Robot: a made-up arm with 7 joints.
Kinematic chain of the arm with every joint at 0, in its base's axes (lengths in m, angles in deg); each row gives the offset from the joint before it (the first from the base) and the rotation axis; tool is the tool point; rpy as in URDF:
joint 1: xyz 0 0 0.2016 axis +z
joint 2: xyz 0 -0.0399 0.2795 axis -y
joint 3: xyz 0 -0.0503 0.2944 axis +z
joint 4: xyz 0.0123 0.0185 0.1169 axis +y
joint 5: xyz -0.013 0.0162 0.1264 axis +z
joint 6: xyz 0 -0.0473 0.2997 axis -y
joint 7: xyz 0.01 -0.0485 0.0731 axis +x
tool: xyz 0 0 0 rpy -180 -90 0
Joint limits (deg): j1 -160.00..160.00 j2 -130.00..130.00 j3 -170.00..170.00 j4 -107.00..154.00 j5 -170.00..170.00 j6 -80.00..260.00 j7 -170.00..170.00
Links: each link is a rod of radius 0.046 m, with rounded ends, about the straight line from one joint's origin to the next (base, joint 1, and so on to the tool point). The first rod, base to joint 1, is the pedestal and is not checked.
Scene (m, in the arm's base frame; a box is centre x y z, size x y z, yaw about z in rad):
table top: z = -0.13
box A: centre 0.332 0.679 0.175 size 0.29 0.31 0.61 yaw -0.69
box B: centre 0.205 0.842 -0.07 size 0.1 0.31 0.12 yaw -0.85
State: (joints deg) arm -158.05 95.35 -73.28 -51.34 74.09 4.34 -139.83
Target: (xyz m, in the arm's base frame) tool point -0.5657 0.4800 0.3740
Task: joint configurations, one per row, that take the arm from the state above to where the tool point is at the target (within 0.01 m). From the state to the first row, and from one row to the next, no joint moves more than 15 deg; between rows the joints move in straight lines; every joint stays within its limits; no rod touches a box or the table.
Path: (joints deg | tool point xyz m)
1: -144.09 84.46 -65.71 -54.43 72.55 6.00 -139.83 | 0.7637 0.2683 0.4199
2: -130.14 73.57 -58.13 -57.52 71.00 7.67 -139.83 | 0.6669 0.4433 0.5086
3: -116.18 62.68 -50.56 -60.61 69.46 9.33 -139.83 | 0.5192 0.5861 0.5945
4: -102.23 51.79 -42.98 -63.70 67.91 10.99 -139.83 | 0.3320 0.6790 0.6793
5: -89.52 53.93 -37.80 -65.83 66.50 12.17 -139.83 | 0.1503 0.7483 0.6141
6: -76.82 56.08 -32.62 -67.96 65.09 13.34 -139.83 | -0.0472 0.7637 0.5500
7: -64.11 58.22 -27.43 -70.09 63.68 14.52 -139.83 | -0.2439 0.7219 0.4881
8: -51.41 60.37 -22.25 -72.22 62.26 15.70 -139.83 | -0.4220 0.6248 0.4291
9: -38.70 62.51 -17.07 -74.35 60.85 16.87 -139.83 | -0.5657 0.4800 0.3741

